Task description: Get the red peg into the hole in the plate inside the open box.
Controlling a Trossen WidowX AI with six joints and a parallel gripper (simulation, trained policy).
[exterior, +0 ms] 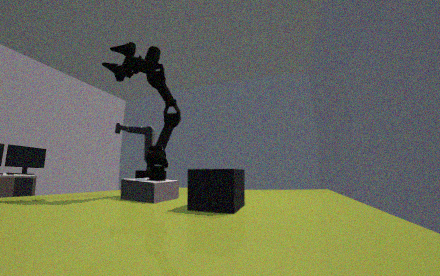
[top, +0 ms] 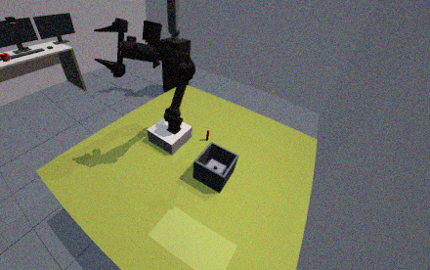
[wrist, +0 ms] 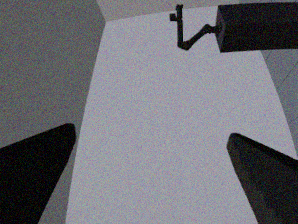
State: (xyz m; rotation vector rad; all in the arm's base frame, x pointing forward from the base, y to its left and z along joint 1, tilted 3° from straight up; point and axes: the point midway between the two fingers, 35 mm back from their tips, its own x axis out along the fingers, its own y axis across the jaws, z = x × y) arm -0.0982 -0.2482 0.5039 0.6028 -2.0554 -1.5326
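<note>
Now: gripper tip 560 mm above the red peg, 400 mm to the right of it and 270 mm short of it.
</note>
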